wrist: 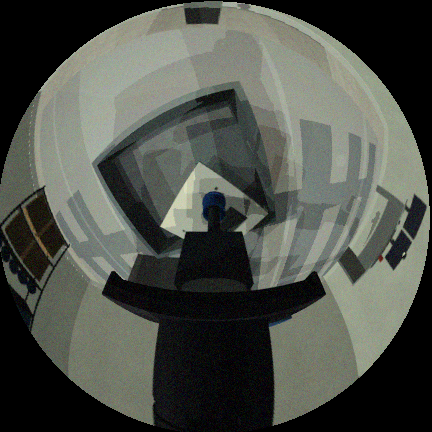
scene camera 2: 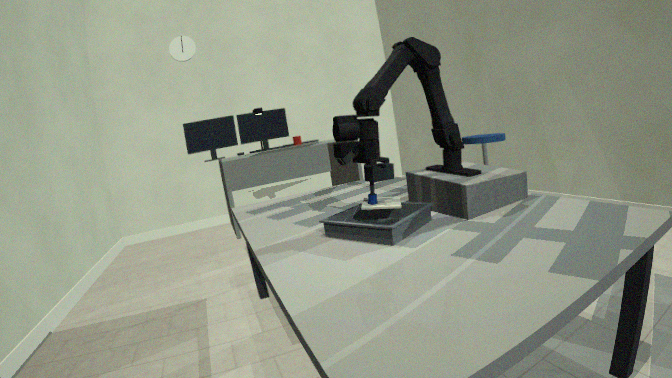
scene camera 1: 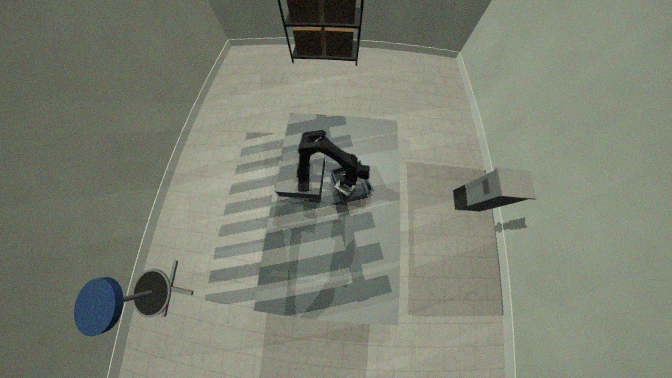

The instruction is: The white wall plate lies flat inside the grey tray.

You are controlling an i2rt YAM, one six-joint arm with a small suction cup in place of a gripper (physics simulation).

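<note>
The white wall plate hangs flat and about level under my suction cup. My gripper, a blue suction cup, touches the plate's top face and holds it. The grey tray stands on the table below. The plate is over the tray's inside, near the end towards the arm's base, at about rim height in scene camera 2, with a dark shadow beneath it. In the wrist view its right corner overlaps the tray's wall. The gap to the tray's floor is hard to judge.
The arm stands on a grey block beside the tray on the table. A desk with two monitors and a red cup is behind. A blue stool and a shelf rack stand away from the table.
</note>
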